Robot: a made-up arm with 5 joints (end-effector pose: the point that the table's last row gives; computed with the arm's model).
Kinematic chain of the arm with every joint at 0, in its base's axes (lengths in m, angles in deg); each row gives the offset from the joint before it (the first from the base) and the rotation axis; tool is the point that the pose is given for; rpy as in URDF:
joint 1: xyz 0 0 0.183 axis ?
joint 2: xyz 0 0 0 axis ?
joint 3: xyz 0.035 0 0.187 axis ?
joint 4: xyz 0.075 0 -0.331 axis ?
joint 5: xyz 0.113 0 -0.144 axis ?
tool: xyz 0 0 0 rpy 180 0 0
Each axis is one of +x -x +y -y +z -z.
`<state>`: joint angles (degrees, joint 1 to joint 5).
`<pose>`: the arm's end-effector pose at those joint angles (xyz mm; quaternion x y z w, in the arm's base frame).
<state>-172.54 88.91 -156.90 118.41 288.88</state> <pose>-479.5 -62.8 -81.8 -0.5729 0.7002 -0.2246 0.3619</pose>
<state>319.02 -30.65 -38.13 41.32 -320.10</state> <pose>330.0 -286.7 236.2 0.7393 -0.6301 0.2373 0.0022</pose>
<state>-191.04 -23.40 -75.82 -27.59 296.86</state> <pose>-314.2 61.3 672.3 0.1966 -0.4022 -0.5393 0.7133</pose>
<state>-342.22 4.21 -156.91 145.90 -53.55</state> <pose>250.5 80.3 565.8 0.8110 0.5820 0.0564 0.0182</pose>
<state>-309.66 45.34 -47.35 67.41 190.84</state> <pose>102.3 123.4 -201.3 0.2844 -0.7920 0.2749 0.4651</pose>
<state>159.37 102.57 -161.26 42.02 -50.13</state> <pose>-604.8 227.7 -105.3 0.2519 -0.9568 -0.0839 0.1182</pose>
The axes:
joint 1: +z
joint 2: +y
joint 3: +y
joint 4: +y
joint 5: -z

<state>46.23 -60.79 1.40 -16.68 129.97</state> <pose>237.9 248.3 275.8 -0.5865 0.5257 -0.0204 0.6158</pose>
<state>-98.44 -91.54 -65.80 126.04 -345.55</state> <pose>-6.1 -41.3 483.0 0.5322 -0.8025 0.2005 0.1805</pose>
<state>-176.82 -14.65 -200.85 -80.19 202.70</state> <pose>346.9 19.3 434.4 -0.8344 0.1435 -0.5187 0.1192</pose>
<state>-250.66 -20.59 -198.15 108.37 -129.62</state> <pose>67.2 -191.5 737.7 -0.2810 0.4970 0.8082 0.1445</pose>
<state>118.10 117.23 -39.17 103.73 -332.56</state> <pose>125.5 -235.1 71.9 -0.0110 -0.0111 -0.2962 0.9550</pose>
